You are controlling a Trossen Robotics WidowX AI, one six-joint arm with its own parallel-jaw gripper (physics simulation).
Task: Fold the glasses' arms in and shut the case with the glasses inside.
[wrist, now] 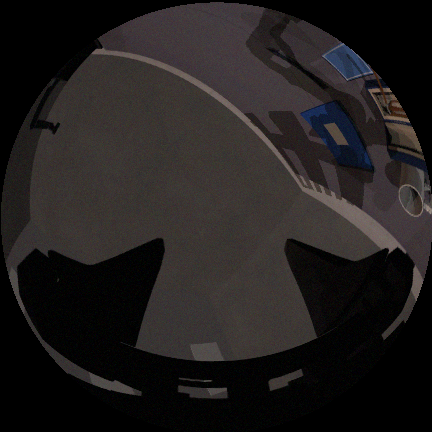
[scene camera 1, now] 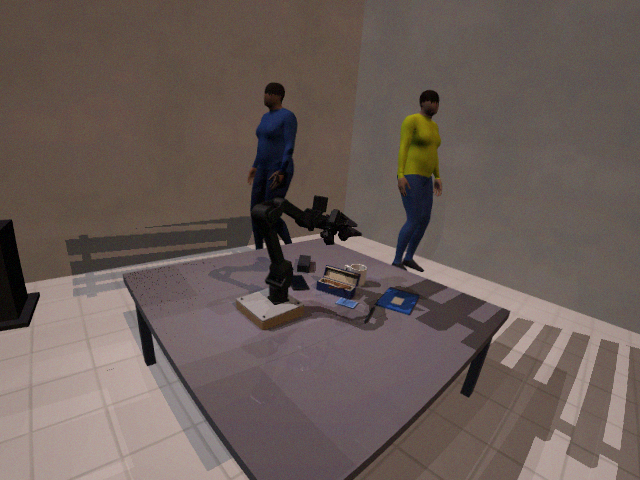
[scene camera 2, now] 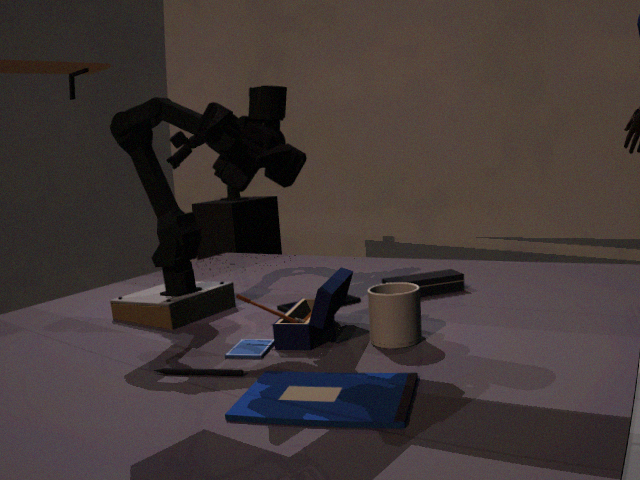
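Seen in the pictures: gripper, fingertip midpoint: (wrist: 226, 245) (scene camera 1: 359, 230) (scene camera 2: 232, 144); arm's base, origin of the base link: (scene camera 1: 278, 299) (scene camera 2: 180, 292).
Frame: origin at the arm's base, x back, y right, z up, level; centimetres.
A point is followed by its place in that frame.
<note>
The small dark blue case (scene camera 1: 336, 290) {y 0.0, x -29.0, z -2.2 cm} (scene camera 2: 292, 336) {y 4.7, x -34.6, z -2.5 cm} (wrist: 403, 134) stands on the table with its lid tilted open and its cream lining showing. The orange-brown glasses (scene camera 1: 336, 284) {y -3.3, x -31.4, z -1.2 cm} (scene camera 2: 264, 308) {y 3.2, x -27.4, z 0.8 cm} (wrist: 395, 107) lie in it. In scene camera 2 one glasses arm sticks out over the case's edge, slanting up toward the robot's base. The other arm's position is too small to tell. My gripper (scene camera 1: 357, 229) {y 8.9, x -29.5, z 27.4 cm} (scene camera 2: 253, 145) (wrist: 226, 245) {y 8.9, x -29.5, z 27.4 cm} is open and empty, high above the table and well apart from the case. In the wrist view its fingers are wide apart, with the case at the right edge.
A beige mug (scene camera 1: 360, 273) {y -2.4, x -44.7, z 2.2 cm} (scene camera 2: 394, 317) {y -2.6, x -48.7, z 0.3 cm} (wrist: 411, 201) stands close behind the case. A light blue cloth (scene camera 1: 346, 303) {y 8.6, x -27.8, z -4.3 cm} (scene camera 2: 250, 348) {y 8.6, x -29.0, z -4.3 cm} (wrist: 347, 62), a dark pen (scene camera 2: 201, 372) {y 20.4, x -31.0, z -4.2 cm}, a blue book (scene camera 1: 408, 304) {y 22.9, x -51.4, z -4.0 cm} (scene camera 2: 356, 408) {y 18.8, x -57.3, z -4.0 cm} and a dark box (scene camera 1: 303, 264) {y -30.0, x -31.0, z -1.3 cm} (scene camera 2: 442, 284) {y -35.6, x -39.0, z -2.8 cm} lie around it. Two people stand beyond the table.
</note>
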